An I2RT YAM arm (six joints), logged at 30 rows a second.
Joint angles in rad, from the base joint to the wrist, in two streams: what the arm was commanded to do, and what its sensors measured. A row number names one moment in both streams.
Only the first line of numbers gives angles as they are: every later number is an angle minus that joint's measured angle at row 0.
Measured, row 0:
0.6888, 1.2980, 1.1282, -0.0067, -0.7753, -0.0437
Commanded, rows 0 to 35:
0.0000, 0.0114, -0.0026, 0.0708, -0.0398, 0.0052
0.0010, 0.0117, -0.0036, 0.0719, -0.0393, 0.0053
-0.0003, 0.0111, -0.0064, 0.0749, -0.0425, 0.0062
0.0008, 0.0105, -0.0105, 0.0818, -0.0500, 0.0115
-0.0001, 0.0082, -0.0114, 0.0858, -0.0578, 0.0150
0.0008, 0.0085, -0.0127, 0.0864, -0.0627, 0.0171
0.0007, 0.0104, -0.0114, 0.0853, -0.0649, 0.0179
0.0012, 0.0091, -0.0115, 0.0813, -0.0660, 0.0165
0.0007, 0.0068, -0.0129, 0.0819, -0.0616, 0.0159
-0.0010, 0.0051, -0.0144, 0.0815, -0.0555, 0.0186
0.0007, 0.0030, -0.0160, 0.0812, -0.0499, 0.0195
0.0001, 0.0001, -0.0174, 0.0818, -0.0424, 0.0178
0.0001, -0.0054, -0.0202, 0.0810, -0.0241, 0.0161
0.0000, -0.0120, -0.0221, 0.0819, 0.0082, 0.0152
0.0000, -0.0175, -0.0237, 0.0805, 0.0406, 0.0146
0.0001, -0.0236, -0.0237, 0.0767, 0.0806, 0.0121
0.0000, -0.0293, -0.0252, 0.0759, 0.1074, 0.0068
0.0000, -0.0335, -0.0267, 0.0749, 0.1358, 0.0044
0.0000, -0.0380, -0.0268, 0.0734, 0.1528, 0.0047
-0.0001, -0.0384, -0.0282, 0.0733, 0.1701, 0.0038
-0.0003, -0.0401, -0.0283, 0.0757, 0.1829, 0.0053
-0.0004, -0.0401, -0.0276, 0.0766, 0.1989, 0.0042
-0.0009, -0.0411, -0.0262, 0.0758, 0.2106, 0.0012
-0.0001, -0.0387, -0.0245, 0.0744, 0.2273, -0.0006
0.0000, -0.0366, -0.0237, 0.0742, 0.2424, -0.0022
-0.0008, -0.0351, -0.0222, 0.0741, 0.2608, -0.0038
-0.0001, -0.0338, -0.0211, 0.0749, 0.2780, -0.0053
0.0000, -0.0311, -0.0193, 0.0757, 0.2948, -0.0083
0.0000, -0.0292, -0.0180, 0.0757, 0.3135, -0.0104
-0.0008, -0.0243, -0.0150, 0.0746, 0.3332, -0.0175
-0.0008, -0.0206, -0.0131, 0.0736, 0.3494, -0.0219
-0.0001, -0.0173, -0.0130, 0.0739, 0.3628, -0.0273
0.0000, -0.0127, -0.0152, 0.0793, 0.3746, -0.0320
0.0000, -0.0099, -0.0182, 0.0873, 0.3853, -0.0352
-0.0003, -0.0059, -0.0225, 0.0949, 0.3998, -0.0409
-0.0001, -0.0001, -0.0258, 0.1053, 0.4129, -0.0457
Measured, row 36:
0.0030, -0.0130, -0.0263, 0.0134, 0.3120, -0.0110
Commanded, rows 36 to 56:
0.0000, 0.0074, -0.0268, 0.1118, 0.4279, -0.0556
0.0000, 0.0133, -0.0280, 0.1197, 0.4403, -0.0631
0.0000, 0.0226, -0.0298, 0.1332, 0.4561, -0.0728
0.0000, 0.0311, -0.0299, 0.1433, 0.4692, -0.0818
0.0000, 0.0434, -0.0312, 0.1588, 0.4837, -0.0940
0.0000, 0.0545, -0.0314, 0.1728, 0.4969, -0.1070
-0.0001, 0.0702, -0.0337, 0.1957, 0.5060, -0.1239
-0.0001, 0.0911, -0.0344, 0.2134, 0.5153, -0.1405
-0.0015, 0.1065, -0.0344, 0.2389, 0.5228, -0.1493
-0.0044, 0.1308, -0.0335, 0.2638, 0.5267, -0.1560
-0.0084, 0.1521, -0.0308, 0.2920, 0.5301, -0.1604
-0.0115, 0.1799, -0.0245, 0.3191, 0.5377, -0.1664
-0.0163, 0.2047, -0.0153, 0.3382, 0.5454, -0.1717
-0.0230, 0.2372, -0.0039, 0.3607, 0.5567, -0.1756
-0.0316, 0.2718, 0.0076, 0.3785, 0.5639, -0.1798
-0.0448, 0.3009, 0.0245, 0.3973, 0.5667, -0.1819
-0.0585, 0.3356, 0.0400, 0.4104, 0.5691, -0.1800
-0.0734, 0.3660, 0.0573, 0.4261, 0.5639, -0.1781
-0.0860, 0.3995, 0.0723, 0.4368, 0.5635, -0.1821
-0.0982, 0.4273, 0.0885, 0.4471, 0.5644, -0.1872
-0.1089, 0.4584, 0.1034, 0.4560, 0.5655, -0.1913
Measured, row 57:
-0.0599, 0.3818, 0.0130, 0.2903, 0.5272, -0.1564
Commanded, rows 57 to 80:
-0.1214, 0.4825, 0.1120, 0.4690, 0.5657, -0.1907
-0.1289, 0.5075, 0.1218, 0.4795, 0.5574, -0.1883
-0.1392, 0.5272, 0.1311, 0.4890, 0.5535, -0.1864
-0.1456, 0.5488, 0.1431, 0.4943, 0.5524, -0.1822
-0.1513, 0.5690, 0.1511, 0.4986, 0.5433, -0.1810
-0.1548, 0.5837, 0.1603, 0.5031, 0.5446, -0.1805
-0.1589, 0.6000, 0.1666, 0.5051, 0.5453, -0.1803
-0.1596, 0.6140, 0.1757, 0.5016, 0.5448, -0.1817
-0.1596, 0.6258, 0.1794, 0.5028, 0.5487, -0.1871
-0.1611, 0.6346, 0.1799, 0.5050, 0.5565, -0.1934
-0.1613, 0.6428, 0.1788, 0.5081, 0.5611, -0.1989
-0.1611, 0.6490, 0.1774, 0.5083, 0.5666, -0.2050
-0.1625, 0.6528, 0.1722, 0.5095, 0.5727, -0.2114
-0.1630, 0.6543, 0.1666, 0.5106, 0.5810, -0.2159
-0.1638, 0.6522, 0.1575, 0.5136, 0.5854, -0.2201
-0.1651, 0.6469, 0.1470, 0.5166, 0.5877, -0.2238
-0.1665, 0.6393, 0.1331, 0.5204, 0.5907, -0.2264
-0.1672, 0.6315, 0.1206, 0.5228, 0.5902, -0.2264
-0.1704, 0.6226, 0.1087, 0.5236, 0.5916, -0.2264
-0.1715, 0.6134, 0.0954, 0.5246, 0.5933, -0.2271
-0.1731, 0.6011, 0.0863, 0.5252, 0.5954, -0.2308
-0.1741, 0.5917, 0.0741, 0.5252, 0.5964, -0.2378
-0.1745, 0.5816, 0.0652, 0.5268, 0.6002, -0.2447
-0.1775, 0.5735, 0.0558, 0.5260, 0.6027, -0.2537
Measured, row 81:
-0.1668, 0.6195, 0.1022, 0.5097, 0.5565, -0.1968
